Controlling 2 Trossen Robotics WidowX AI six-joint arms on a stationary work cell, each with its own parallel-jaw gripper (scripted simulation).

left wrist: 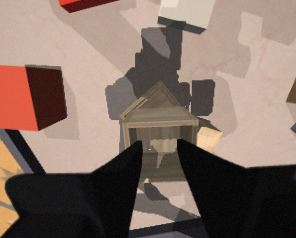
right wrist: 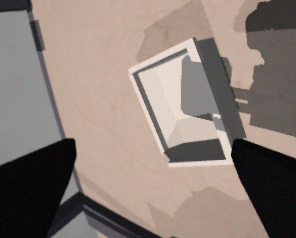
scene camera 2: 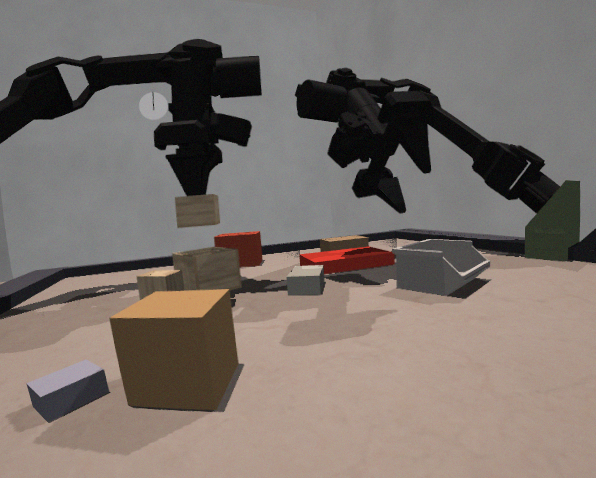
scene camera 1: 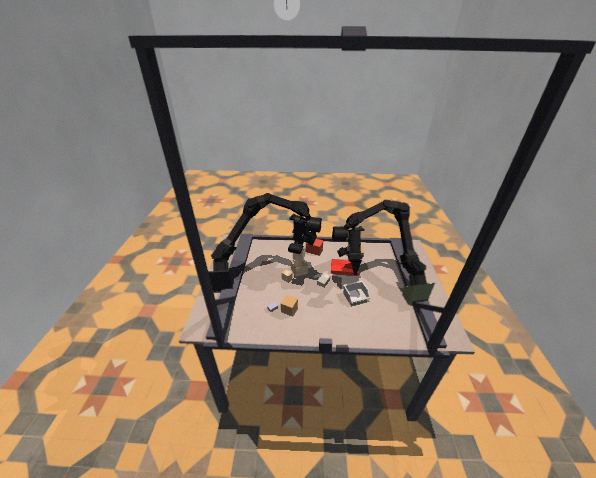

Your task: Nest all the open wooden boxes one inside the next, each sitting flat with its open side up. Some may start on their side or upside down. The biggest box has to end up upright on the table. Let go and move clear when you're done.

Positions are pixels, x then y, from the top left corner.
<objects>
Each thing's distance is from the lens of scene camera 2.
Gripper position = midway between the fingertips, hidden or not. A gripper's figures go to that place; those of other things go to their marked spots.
my left gripper (scene camera 2: pixel 198 206): 47 cm
my right gripper (scene camera 2: pixel 414 193): 44 cm
flat red block (scene camera 2: pixel 343 260): 52 cm
</objects>
